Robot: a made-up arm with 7 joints. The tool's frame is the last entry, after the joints. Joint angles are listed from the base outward.
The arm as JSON. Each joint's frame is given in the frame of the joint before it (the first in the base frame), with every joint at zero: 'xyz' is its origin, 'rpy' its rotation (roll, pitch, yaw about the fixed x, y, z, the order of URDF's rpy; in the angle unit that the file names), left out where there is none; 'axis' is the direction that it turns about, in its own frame. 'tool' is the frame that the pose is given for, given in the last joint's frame.
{
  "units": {
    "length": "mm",
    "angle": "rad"
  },
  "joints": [
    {
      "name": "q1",
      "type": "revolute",
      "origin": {
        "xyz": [
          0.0,
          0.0,
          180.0
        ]
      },
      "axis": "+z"
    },
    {
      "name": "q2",
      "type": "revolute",
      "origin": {
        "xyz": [
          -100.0,
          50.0,
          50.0
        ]
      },
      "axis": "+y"
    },
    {
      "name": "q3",
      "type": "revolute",
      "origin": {
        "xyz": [
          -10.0,
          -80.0,
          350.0
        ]
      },
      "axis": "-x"
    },
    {
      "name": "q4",
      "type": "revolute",
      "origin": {
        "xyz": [
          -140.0,
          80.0,
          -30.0
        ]
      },
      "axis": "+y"
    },
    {
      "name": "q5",
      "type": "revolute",
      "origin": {
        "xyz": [
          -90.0,
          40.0,
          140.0
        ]
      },
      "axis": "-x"
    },
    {
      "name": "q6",
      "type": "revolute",
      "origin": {
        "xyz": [
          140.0,
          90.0,
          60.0
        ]
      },
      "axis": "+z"
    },
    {
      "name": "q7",
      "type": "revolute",
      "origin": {
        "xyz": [
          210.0,
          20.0,
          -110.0
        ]
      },
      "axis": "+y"
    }
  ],
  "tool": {
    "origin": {
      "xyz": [
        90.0,
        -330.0,
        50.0
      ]
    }
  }
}
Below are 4 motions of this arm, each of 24 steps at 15 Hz.
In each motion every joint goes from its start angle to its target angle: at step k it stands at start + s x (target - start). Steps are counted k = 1, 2, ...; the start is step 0. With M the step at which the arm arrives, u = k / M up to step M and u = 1 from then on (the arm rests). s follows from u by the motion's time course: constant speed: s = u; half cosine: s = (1 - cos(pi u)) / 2; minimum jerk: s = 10 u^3 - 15 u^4 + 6 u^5.
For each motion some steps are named. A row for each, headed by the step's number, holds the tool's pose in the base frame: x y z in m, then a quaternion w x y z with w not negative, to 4 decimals.
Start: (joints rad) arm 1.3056 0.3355 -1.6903 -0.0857 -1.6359 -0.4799 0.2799
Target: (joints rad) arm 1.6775 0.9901 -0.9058 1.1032 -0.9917 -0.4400 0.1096
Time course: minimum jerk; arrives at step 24
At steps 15, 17, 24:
15: -0.2252 -0.0188 0.4846 0.2796 -0.0003 0.9429 -0.1809
17: -0.1928 -0.0571 0.4710 0.3024 -0.1380 0.9245 -0.1864
24: -0.1396 -0.0892 0.4648 0.3075 -0.3039 0.8810 -0.1919

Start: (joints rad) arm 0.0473 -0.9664 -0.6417 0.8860 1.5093 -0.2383 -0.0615
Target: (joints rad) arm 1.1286 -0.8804 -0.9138 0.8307 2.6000 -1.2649 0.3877
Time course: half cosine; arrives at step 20
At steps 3, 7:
3: -0.2916 0.0025 0.7774 0.8122 -0.4768 -0.3243 0.0880
7: -0.3778 -0.1143 0.8213 0.7725 -0.4497 -0.4437 0.0642

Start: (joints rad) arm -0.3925 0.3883 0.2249 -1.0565 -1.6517 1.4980 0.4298
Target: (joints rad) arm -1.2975 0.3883 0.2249 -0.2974 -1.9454 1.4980 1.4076
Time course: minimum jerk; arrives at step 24
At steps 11, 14, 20, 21, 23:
11: 0.1938 0.1319 1.1644 0.8049 0.0518 -0.3630 0.4666
14: 0.2728 -0.0016 1.1195 0.8953 0.0577 -0.2750 0.3457
20: 0.2858 -0.2012 1.0267 0.9658 0.1031 -0.1592 0.1769
21: 0.2830 -0.2132 1.0198 0.9683 0.1073 -0.1524 0.1665
23: 0.2805 -0.2226 1.0143 0.9701 0.1107 -0.1470 0.1583

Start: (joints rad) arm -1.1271 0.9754 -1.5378 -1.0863 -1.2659 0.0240 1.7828
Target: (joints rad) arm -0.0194 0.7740 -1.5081 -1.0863 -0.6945 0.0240 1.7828
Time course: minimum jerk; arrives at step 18
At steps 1, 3, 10, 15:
1: -0.0110 -0.4545 0.4701 0.5989 0.6972 -0.3889 -0.0631
3: 0.0045 -0.4500 0.4698 0.5999 0.7075 -0.3697 -0.0542
10: 0.1932 -0.3199 0.4656 0.5977 0.7963 -0.0212 0.0909
15: 0.2433 -0.2216 0.4639 0.5798 0.7684 0.2049 0.1775

